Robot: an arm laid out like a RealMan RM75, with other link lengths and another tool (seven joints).
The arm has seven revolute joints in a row. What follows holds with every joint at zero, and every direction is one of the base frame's. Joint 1 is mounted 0.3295 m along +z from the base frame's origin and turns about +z. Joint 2 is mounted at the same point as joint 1 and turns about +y. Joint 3 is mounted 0.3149 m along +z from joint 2 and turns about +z. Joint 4 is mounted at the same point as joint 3 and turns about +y. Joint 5 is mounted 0.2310 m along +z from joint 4 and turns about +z. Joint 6 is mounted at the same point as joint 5 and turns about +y. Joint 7 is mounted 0.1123 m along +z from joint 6 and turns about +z. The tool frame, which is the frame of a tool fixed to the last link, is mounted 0.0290 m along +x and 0.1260 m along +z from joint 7; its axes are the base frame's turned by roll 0.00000, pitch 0.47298 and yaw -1.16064 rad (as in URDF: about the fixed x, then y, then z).
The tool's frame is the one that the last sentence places.
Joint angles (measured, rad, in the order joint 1, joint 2, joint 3, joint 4, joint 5, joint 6, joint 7), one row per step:
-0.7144 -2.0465 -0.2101 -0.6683 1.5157 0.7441 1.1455
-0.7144 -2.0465 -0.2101 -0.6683 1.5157 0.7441 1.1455
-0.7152 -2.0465 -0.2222 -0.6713 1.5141 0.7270 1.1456
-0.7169 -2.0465 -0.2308 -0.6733 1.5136 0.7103 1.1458
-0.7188 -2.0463 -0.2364 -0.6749 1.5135 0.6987 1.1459
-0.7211 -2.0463 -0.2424 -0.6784 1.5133 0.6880 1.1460
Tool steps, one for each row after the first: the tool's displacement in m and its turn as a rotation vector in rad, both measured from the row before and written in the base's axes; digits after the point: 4 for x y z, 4 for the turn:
0.0000 0.0000 0.0000 0.0000 0.0000 0.0000
-0.0002 0.0012 -0.0011 -0.0072 -0.0028 0.0121
-0.0001 0.0007 -0.0017 -0.0090 0.0003 0.0085
0.0003 0.0005 -0.0012 -0.0066 0.0004 0.0047
0.0013 0.0003 -0.0013 -0.0068 -0.0019 0.0038

